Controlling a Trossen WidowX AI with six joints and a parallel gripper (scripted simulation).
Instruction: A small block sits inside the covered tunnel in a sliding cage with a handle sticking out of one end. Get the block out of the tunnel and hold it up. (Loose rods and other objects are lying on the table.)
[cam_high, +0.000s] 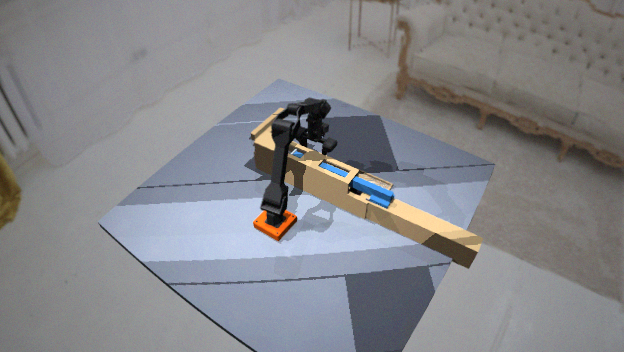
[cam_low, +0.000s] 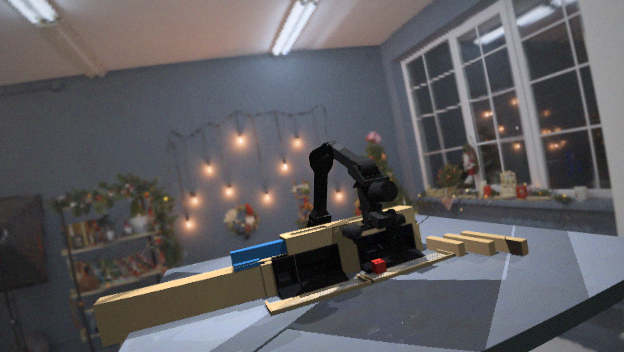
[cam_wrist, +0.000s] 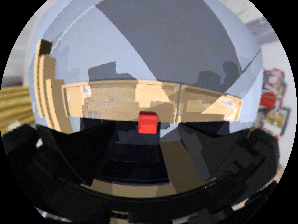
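The red block is 4 cm below my gripper tip and 1 cm behind it. Also, from my gripper tip: tan covered tunnel (26 cm to the right, 11 cm behind, 1 cm above).
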